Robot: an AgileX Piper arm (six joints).
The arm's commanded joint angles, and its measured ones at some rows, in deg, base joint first. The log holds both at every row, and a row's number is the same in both.
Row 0, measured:
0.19, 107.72, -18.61, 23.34, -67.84, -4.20
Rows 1 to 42, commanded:
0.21, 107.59, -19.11, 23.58, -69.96, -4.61
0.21, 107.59, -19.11, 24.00, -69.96, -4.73
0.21, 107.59, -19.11, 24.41, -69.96, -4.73
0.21, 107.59, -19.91, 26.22, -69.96, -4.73
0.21, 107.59, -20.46, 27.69, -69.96, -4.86
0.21, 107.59, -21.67, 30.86, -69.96, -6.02
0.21, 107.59, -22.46, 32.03, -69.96, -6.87
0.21, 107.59, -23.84, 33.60, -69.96, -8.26
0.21, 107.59, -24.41, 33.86, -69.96, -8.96
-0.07, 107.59, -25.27, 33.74, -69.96, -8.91
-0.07, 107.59, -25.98, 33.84, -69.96, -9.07
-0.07, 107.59, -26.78, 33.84, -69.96, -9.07
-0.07, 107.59, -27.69, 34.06, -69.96, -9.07
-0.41, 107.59, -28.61, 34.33, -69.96, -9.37
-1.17, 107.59, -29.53, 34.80, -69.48, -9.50
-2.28, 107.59, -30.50, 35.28, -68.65, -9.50
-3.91, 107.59, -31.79, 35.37, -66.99, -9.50
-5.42, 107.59, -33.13, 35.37, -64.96, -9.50
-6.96, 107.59, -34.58, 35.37, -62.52, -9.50
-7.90, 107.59, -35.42, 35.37, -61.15, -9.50
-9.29, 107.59, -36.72, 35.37, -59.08, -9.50
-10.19, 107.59, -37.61, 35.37, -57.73, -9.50
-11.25, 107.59, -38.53, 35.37, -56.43, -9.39
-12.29, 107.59, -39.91, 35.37, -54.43, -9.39
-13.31, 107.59, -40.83, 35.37, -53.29, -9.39
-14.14, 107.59, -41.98, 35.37, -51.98, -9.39
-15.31, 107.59, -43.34, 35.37, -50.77, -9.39
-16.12, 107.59, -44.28, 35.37, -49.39, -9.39
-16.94, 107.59, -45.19, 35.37, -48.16, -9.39
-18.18, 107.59, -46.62, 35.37, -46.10, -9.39
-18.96, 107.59, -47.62, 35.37, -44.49, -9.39
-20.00, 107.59, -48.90, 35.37, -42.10, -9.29
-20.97, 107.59, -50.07, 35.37, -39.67, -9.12
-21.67, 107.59, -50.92, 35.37, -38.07, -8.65
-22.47, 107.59, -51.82, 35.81, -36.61, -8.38
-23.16, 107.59, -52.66, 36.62, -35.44, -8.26
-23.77, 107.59, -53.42, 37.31, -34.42, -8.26
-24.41, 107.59, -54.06, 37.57, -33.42, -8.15
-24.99, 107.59, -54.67, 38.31, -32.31, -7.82
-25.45, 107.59, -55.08, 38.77, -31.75, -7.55
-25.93, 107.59, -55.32, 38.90, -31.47, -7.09
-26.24, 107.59, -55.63, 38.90, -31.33, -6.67
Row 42, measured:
-24.68, 107.84, -53.76, 38.20, -31.80, -8.27
